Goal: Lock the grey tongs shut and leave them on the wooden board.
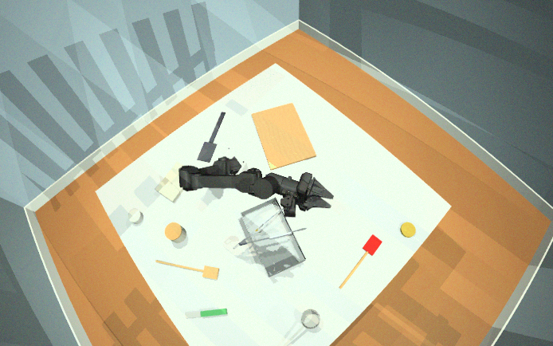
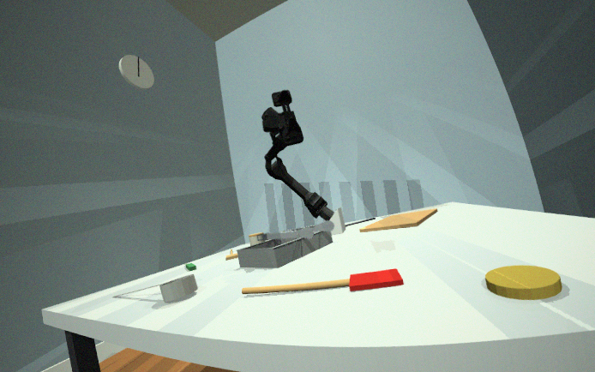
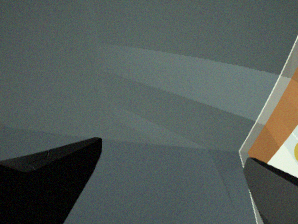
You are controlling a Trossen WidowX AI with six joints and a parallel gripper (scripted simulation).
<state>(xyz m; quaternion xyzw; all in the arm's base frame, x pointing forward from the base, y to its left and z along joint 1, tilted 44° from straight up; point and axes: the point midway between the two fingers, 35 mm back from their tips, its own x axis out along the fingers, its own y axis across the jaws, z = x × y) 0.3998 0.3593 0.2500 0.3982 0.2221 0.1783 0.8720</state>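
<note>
My gripper tip is 17 cm past the yellow mark, 20 cm to the left of it and 38 cm above it. Also, from my gripper tip: roasting tin: 12 cm behind, 16 cm to the right, 42 cm below; red spatula: 19 cm ahead, 10 cm to the left, 44 cm below; yellow disc: 24 cm ahead, 35 cm to the left, 44 cm below.
</note>
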